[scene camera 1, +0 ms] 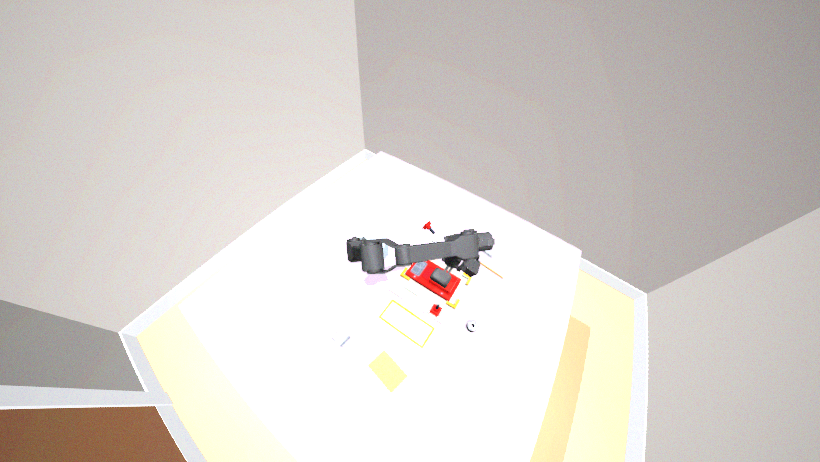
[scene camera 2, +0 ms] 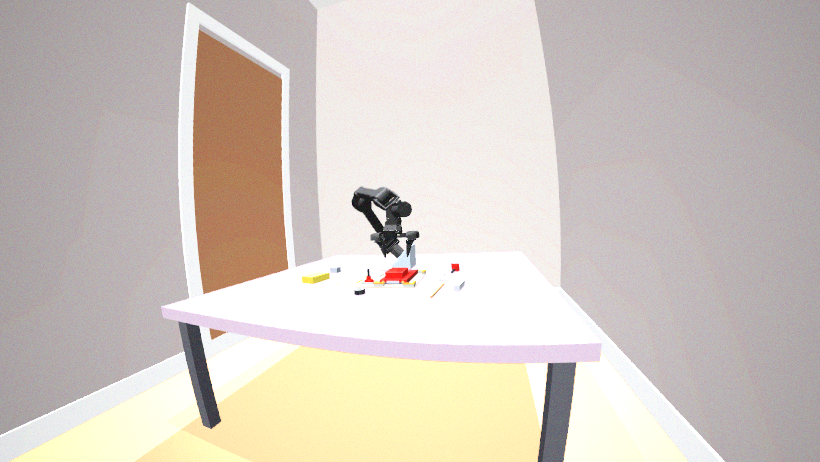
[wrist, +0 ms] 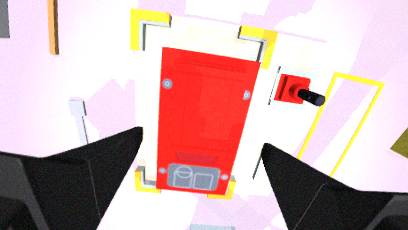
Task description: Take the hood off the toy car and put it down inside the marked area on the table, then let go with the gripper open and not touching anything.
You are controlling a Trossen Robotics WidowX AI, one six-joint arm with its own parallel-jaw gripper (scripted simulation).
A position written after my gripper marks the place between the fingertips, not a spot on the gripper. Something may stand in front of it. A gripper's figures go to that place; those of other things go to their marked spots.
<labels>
My gripper (scene camera 1: 446,272) is 83 cm from the lens. A flat yellow block (scene camera 1: 390,374) is 79 cm from the lens.
</labels>
